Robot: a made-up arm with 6 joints.
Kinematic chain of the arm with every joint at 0, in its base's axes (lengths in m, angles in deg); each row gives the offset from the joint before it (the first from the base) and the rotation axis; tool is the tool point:
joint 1: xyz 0 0 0.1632 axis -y
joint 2: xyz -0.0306 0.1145 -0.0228 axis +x
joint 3: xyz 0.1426 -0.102 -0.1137 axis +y
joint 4: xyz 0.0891 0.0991 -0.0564 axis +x
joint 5: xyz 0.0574 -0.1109 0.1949 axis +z
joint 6: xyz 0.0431 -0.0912 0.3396 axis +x
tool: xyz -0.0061 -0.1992 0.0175
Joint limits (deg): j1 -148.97..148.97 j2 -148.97..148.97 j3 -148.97..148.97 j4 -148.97..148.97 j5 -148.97..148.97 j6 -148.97..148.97
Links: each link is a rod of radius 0.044 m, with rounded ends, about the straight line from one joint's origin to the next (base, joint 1, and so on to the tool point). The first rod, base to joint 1, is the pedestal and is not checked.
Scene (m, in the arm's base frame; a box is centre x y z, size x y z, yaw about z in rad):
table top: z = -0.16
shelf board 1: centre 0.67 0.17 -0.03 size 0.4 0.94 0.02 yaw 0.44
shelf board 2: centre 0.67 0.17 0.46 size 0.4 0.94 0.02 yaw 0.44
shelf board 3: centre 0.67 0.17 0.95 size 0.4 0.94 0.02 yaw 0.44
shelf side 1: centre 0.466 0.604 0.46 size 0.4 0.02 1 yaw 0.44
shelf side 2: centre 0.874 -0.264 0.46 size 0.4 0.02 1 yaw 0.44
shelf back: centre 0.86 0.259 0.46 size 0.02 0.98 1 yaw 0.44
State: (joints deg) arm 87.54 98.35 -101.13 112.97 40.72 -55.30
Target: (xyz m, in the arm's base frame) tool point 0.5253 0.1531 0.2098
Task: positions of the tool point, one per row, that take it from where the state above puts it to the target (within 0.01 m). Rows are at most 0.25 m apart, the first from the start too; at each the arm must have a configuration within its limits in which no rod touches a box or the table.
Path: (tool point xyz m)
1: 0.6052 -0.2734 0.5848
2: 0.5037 -0.4146 0.4064
3: 0.3808 -0.4644 0.2075
4: 0.2826 -0.4109 0.0240
5: 0.3402 -0.3177 0.0560
6: 0.3698 -0.2205 0.0942
7: 0.3754 -0.1238 0.1357
8: 0.3616 -0.0294 0.1758
9: 0.3329 0.0625 0.2098
10: 0.3974 0.0859 0.2092
11: 0.4629 0.1180 0.2092
12: 0.5253 0.1531 0.2098

